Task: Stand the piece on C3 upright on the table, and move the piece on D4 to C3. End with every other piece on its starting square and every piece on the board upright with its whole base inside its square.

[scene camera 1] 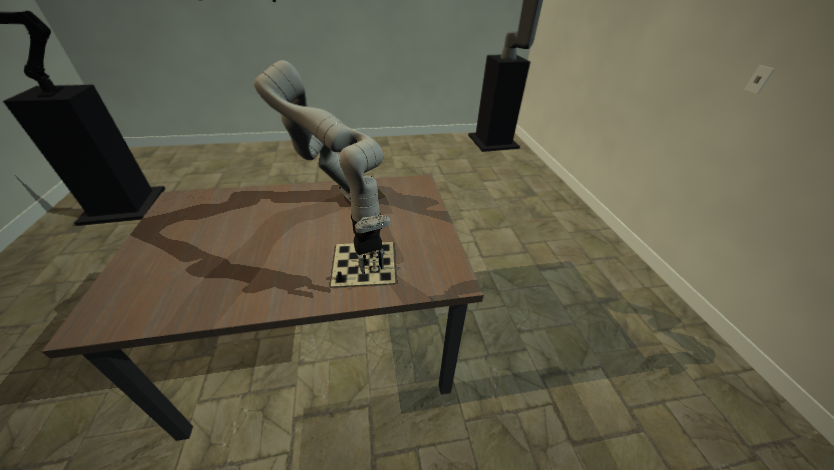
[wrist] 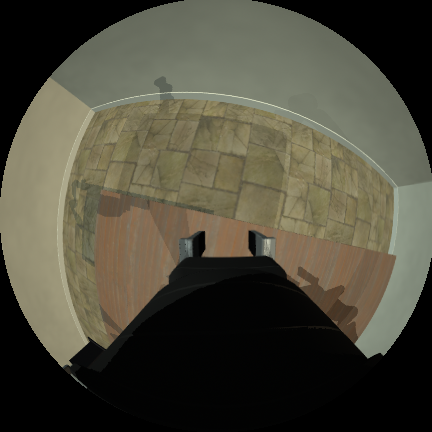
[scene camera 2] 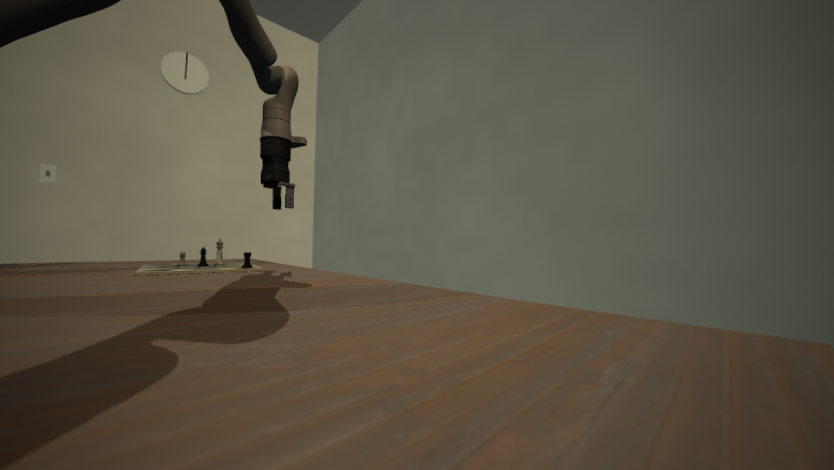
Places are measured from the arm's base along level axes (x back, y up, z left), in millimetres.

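Where they show: gripper, between the fingertips: [scene camera 1: 372, 269] [wrist: 226, 239] [scene camera 2: 282, 208].
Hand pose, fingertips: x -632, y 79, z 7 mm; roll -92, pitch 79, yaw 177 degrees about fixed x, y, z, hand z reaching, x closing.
Observation:
Things, the pixels of their top centre, and the offset from my fingertips. Level surfaces: height alone.
- tall light king-like piece, centre of its top: [scene camera 2: 219, 238] [scene camera 1: 373, 256] dx +146, dy -84, dz +20 mm
- dark slim piece, centre of its top: [scene camera 2: 203, 247] [scene camera 1: 364, 254] dx +187, dy -104, dz -10 mm
- small light piece, centre of its top: [scene camera 2: 182, 251] dx +219, dy -116, dz +33 mm
- dark rook-like piece, centre of its top: [scene camera 2: 247, 252] [scene camera 1: 339, 272] dx +121, dy -115, dz -102 mm
- brown table, height of its surface: dy -154 mm
The small checkered board [scene camera 1: 389, 283] [scene camera 2: 151, 270] lies on the table. A tall light king-like piece [scene camera 1: 374, 267] [scene camera 2: 219, 253], a dark slim piece [scene camera 1: 364, 261] [scene camera 2: 203, 258], a small light piece [scene camera 2: 182, 259] and a dark rook-like piece [scene camera 1: 340, 277] [scene camera 2: 247, 260] stand upright on it. The dark rook-like piece is near the board's front-left corner in scene camera 1. Square labels are too small to read. My gripper [scene camera 1: 371, 270] [scene camera 2: 283, 208] [wrist: 226, 239] is open and empty, pointing down, well above the pieces. In scene camera 1 it overlaps the board and partly hides pieces. The board does not show in the wrist view.
The brown table [scene camera 1: 175, 309] [scene camera 2: 466, 379] [wrist: 135, 250] bears the arm's shadow; its front edge crosses the wrist view. Two black pedestals [scene camera 1: 75, 151] [scene camera 1: 503, 105] with other arms stand on the floor behind the table. A clock [scene camera 2: 184, 72] hangs on the wall.

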